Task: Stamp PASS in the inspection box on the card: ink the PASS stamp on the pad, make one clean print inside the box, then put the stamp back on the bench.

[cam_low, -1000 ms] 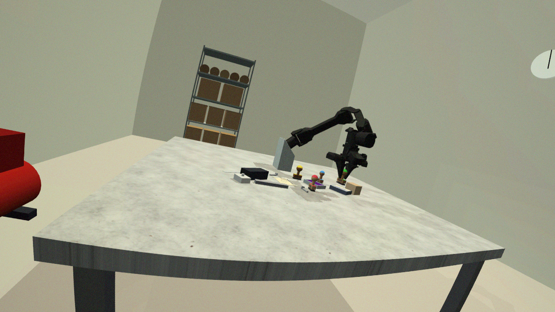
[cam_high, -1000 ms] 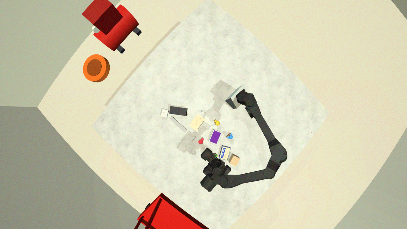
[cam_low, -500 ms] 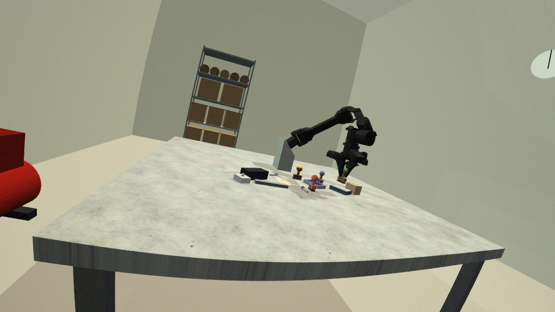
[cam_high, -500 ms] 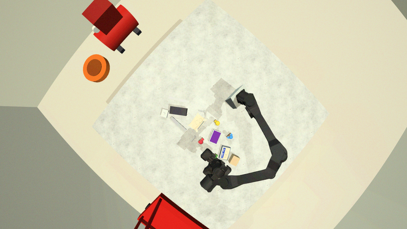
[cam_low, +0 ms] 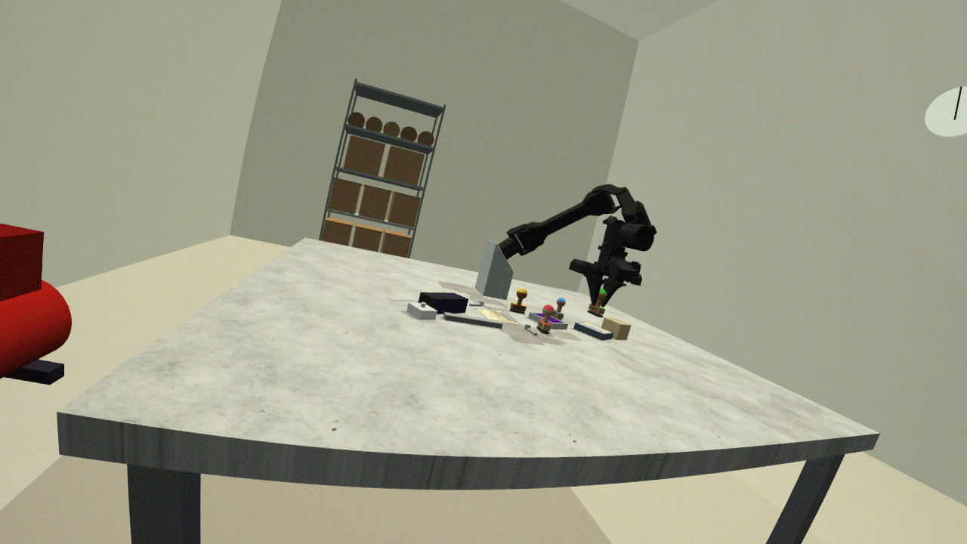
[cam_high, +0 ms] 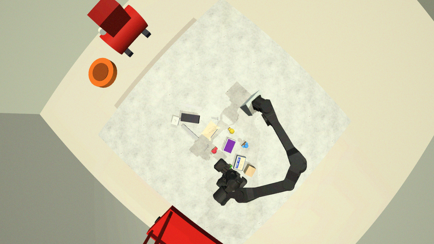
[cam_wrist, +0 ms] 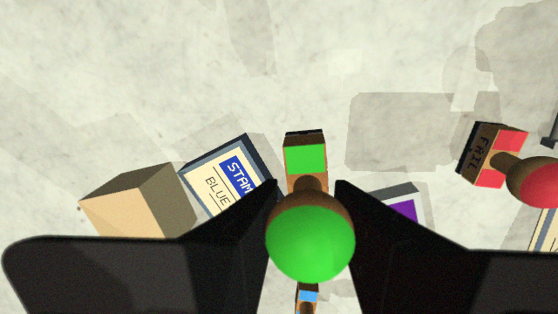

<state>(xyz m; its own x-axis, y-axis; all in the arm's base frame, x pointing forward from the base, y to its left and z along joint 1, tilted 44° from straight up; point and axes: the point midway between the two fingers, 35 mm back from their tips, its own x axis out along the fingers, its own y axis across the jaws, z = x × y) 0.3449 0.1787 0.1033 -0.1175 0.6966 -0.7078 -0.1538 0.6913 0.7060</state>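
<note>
The purple ink pad lies 80 mm behind my gripper tip, 90 mm to the right of it and 80 mm below it. Also, from my gripper tip: cardboard box 80 mm behind, 120 mm to the left, 60 mm below; then green-knobbed stamp right at my gripper tip; then red-knobbed stamp 10 mm ahead, 130 mm to the right, 70 mm below.
</note>
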